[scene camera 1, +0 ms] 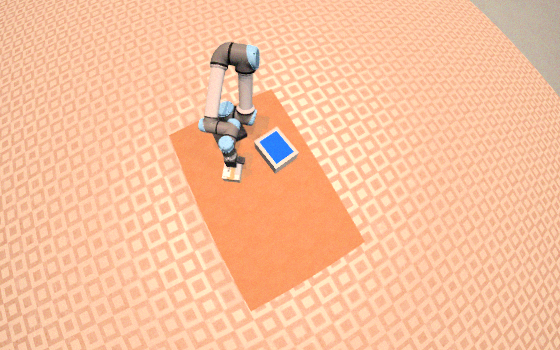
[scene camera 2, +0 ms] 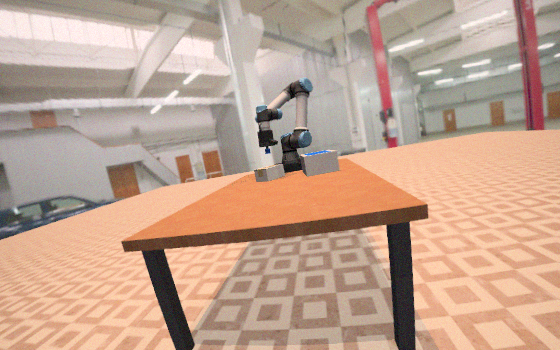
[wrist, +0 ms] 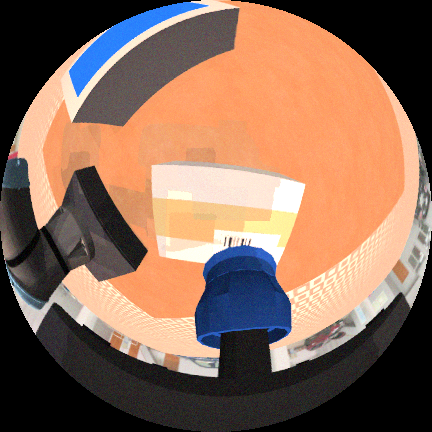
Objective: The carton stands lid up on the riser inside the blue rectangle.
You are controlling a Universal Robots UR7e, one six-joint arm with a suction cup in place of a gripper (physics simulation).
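Places are measured from the arm's base along level axes (x ahead, y left, z up), in centimetres.
Pixels of known places: hand at its tool point: (scene camera 2: 268,153) (wrist: 239,275); arm's base at its link origin: (scene camera 2: 291,162) (wrist: 75,231).
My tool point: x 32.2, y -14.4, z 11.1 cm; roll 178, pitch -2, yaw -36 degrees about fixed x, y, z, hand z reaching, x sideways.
Observation:
Ahead of a thing's pixels: the offset from my tool point to its middle. Level surfaces: height alone.
The white carton @(dz -13.1, dx -1.6, dy -1.5 cm) (scene camera 1: 231,175) (scene camera 2: 269,173) (wrist: 200,225) lies on the table beside the riser, apart from it. A face with yellow-orange tape and a barcode label is up. The light grey riser @(dz -11.2, dx +4.3, dy +31.3 cm) (scene camera 1: 286,163) (scene camera 2: 321,165) (wrist: 165,70) stands nearby, and its blue rectangle @(dz -5.2, dx +4.3, dy +31.3 cm) (scene camera 1: 276,146) (scene camera 2: 320,152) (wrist: 125,37) bears no carton. My gripper (scene camera 2: 267,150) (wrist: 240,255), a blue suction cup, is open and holds nothing. It hangs above the carton with a visible gap. In the wrist view the cup hides part of the carton's near edge; in scene camera 1 the wrist hides the cup.
The orange table @(dz -17.2 cm) (scene camera 1: 285,225) (scene camera 2: 280,205) bears the arm's base, the carton and the riser. The riser stands close to the arm's base (scene camera 2: 291,161). The table's long edge runs near the carton in scene camera 1.

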